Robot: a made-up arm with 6 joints.
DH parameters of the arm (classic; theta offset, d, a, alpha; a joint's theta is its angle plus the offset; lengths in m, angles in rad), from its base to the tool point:
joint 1: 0 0.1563 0 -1.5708
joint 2: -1.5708 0 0.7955 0
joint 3: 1.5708 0.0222 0 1.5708
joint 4: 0 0.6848 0 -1.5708
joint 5: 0 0 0 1.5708
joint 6: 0 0.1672 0 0
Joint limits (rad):
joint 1: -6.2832..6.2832
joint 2: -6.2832..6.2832
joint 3: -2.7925..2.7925
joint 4: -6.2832..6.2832
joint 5: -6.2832..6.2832
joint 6: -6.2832..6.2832
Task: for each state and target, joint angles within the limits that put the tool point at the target. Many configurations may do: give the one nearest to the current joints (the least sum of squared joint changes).
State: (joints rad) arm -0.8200 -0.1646 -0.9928 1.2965 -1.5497 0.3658
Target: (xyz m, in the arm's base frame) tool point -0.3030 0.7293 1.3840
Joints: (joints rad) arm -1.3455 -0.2522 -0.6034 1.3478 -1.2480 0.3658
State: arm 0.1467 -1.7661 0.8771 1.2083 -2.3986 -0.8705
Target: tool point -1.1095 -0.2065 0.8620
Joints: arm 0.0891 -1.2775 0.7221 1.1576 -2.1373 -0.8705
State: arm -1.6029 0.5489 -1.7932 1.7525 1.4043 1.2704
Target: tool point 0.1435 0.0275 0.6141
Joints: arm -1.6024 0.9707 -2.3599 2.3373 1.6068 1.2704
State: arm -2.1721 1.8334 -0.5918 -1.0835 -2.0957 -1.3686
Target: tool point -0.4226 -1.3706 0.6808
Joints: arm -1.9862 1.3602 -0.2043 -1.1356 -1.2585 -1.3686
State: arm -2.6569 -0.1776 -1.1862 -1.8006 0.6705 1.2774
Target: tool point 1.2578 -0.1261 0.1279
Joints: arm -3.2909 -0.8979 -1.3319 -1.8278 0.5504 1.2774
